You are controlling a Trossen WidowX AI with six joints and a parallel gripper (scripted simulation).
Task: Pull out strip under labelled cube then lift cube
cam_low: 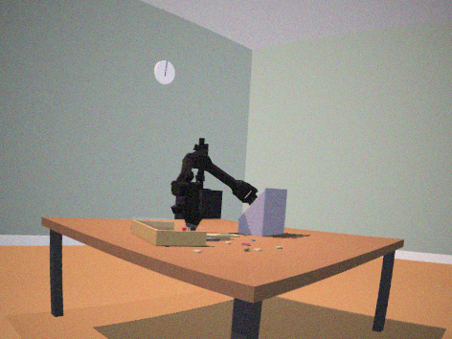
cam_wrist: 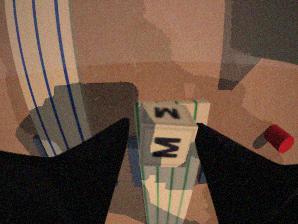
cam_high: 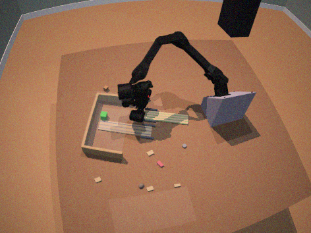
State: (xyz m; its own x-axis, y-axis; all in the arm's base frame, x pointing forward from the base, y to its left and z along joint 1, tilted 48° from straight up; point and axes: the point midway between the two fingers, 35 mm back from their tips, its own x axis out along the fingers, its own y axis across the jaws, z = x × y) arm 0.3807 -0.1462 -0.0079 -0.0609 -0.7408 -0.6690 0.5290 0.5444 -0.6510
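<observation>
Right now the red cylinder is 9 cm to the right of my gripper tip and 7 cm behind it. The rest, counted from my gripper tip: pink block 28 cm to the left, 1 cm below; then labelled cube 1 cm above.
</observation>
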